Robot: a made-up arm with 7 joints. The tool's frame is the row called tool.
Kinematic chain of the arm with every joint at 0, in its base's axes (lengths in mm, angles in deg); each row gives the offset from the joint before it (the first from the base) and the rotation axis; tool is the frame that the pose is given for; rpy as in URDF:
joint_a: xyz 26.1 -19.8 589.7 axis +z
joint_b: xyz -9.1 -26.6 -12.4 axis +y
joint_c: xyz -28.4 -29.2 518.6 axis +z
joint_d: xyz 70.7 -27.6 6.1 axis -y
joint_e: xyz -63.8 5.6 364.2 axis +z
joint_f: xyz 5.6 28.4 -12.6 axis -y
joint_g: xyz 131.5 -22 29.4 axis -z
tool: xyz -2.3 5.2 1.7 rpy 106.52 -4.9 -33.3
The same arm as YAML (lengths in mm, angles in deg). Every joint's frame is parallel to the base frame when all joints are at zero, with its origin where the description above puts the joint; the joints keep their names.
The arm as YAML. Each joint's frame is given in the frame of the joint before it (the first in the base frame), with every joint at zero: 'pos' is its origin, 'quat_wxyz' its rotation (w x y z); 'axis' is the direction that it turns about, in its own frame. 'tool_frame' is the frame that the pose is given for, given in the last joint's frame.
length_unit: mm
angle_unit: deg
joints:
  - joint: joint_a
    pos: [26.1, -19.8, 589.7]
    quat_wxyz: [1.0, 0.0, 0.0, 0.0]
    axis: [0.0, 0.0, 1.0]
  - joint: joint_b
    pos: [-9.1, -26.6, -12.4]
    quat_wxyz: [1.0, 0.0, 0.0, 0.0]
    axis: [0.0, 1.0, 0.0]
  - joint: joint_c
    pos: [-28.4, -29.2, 518.6]
    quat_wxyz: [1.0, 0.0, 0.0, 0.0]
    axis: [0.0, 0.0, 1.0]
  - joint: joint_d
    pos: [70.7, -27.6, 6.1]
    quat_wxyz: [1.0, 0.0, 0.0, 0.0]
    axis: [0.0, -1.0, 0.0]
  - joint: joint_e
    pos: [-63.8, 5.6, 364.2]
    quat_wxyz: [1.0, 0.0, 0.0, 0.0]
    axis: [0.0, 0.0, 1.0]
  - joint: joint_f
    pos: [5.6, 28.4, -12.6]
    quat_wxyz: [1.0, 0.0, 0.0, 0.0]
    axis: [0.0, -1.0, 0.0]
  - joint: joint_g
    pos: [131.5, -22.0, 29.4]
    quat_wxyz: [1.0, 0.0, 0.0, 0.0]
    axis: [0.0, 0.0, -1.0]
tool_frame:
  pos: [-2.3, 5.2, 1.7]
  quat_wxyz: [0.582396, 0.759731, -0.253898, -0.138418]

